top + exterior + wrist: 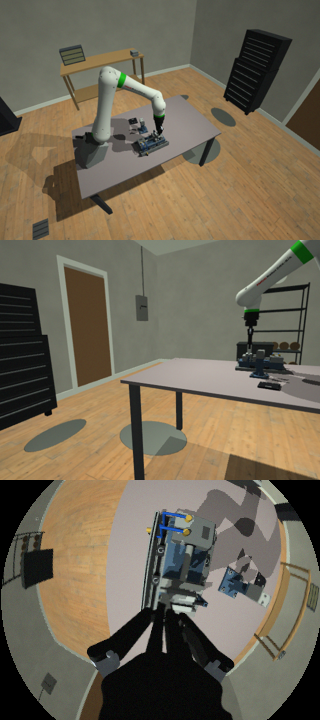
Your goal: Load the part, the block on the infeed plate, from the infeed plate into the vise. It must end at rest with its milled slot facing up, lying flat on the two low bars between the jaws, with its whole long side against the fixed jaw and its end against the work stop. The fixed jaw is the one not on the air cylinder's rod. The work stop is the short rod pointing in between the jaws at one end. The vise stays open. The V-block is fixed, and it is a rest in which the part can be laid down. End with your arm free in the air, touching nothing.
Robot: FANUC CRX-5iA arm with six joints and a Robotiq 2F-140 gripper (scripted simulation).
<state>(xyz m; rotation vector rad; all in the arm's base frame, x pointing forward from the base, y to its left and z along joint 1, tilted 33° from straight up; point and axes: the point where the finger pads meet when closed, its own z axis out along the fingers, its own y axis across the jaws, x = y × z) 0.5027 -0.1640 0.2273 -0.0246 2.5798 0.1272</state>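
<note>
Right now my hand is 4 cm to the right of the part and 4 cm above it. Round my hand: air cylinder 17 cm behind, 6 cm below, 3 cm to the left; vise 10 cm below, 7 cm behind, 3 cm to the left; black infeed plate 43 cm to the left, 13 cm below, 13 cm behind.
</note>
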